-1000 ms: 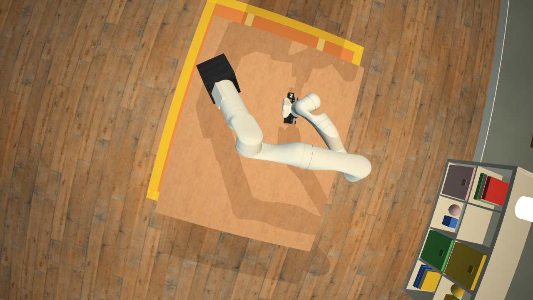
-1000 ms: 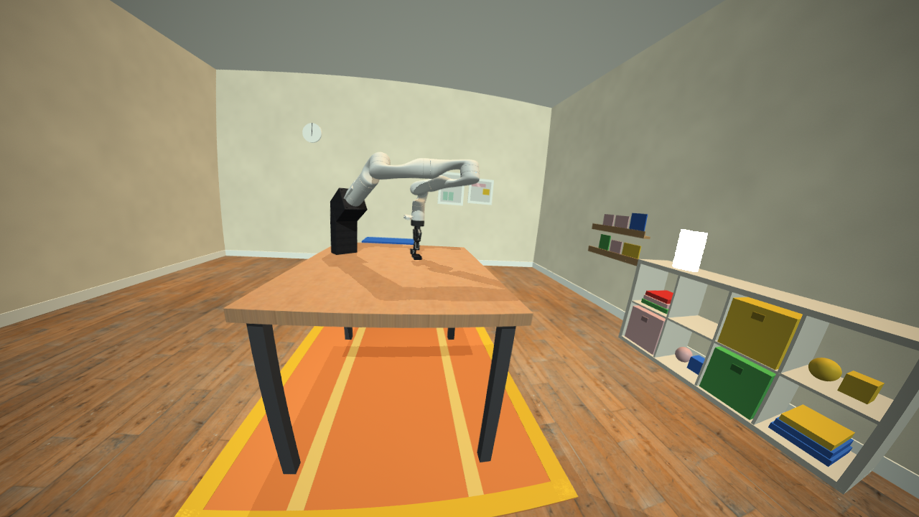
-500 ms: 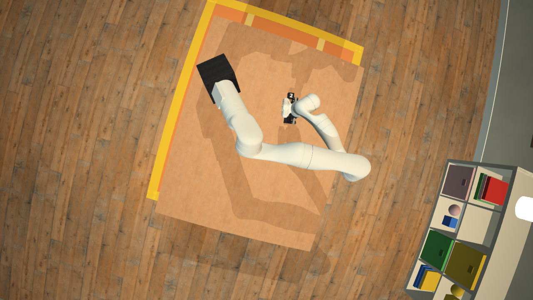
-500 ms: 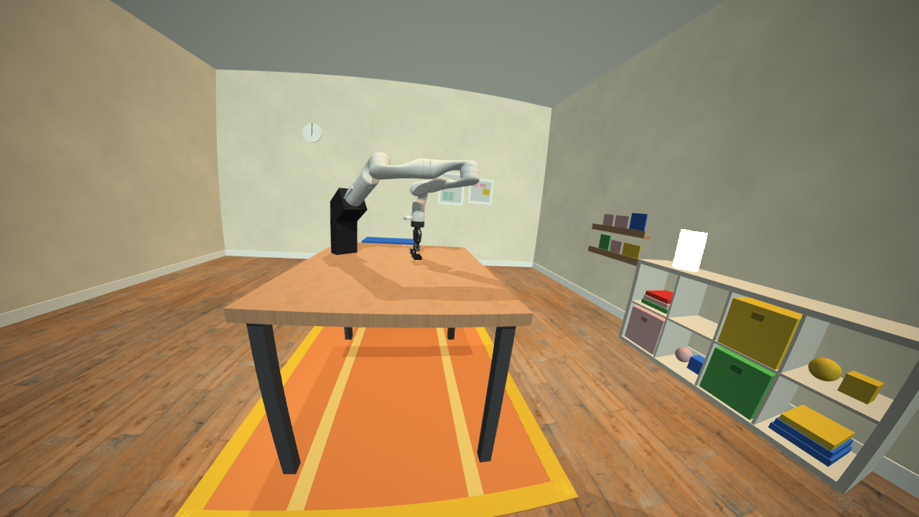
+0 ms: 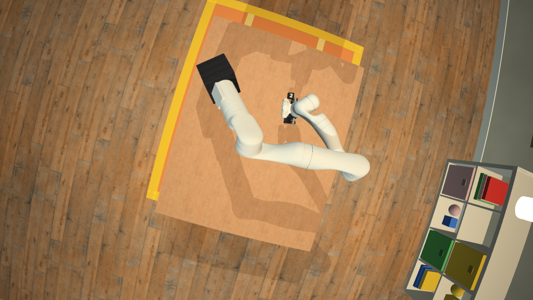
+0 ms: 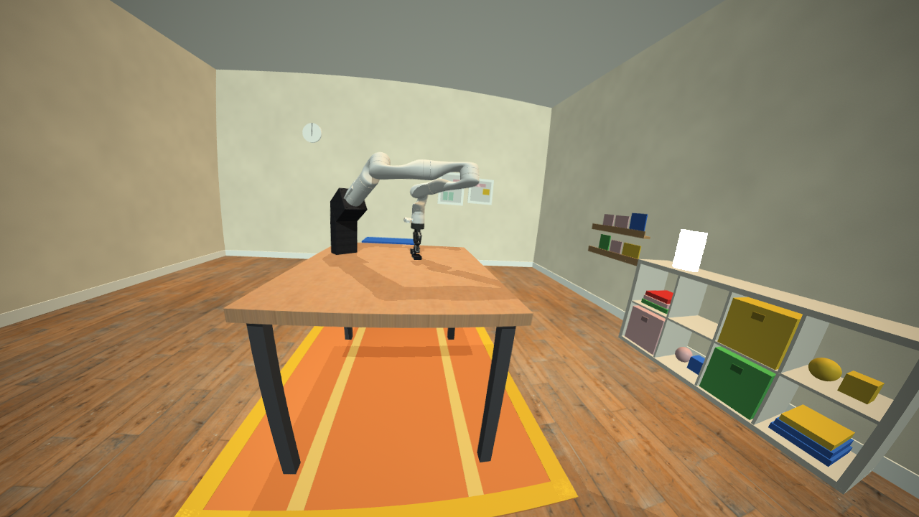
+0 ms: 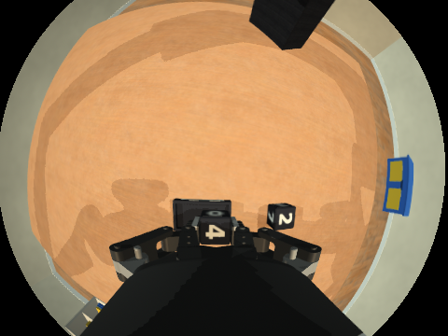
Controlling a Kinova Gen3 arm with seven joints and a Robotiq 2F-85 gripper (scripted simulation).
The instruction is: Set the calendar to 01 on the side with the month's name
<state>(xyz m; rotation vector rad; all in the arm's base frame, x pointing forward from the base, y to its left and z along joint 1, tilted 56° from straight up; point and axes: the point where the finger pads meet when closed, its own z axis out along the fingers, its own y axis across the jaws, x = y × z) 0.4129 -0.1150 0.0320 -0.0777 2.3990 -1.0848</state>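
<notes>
Right now the black calendar tray is 50 mm below my hand, 20 mm to the right of it and 10 mm behind it. Also, from my hand: black digit cube: 90 mm to the left, 40 mm below, 20 mm ahead.
</notes>
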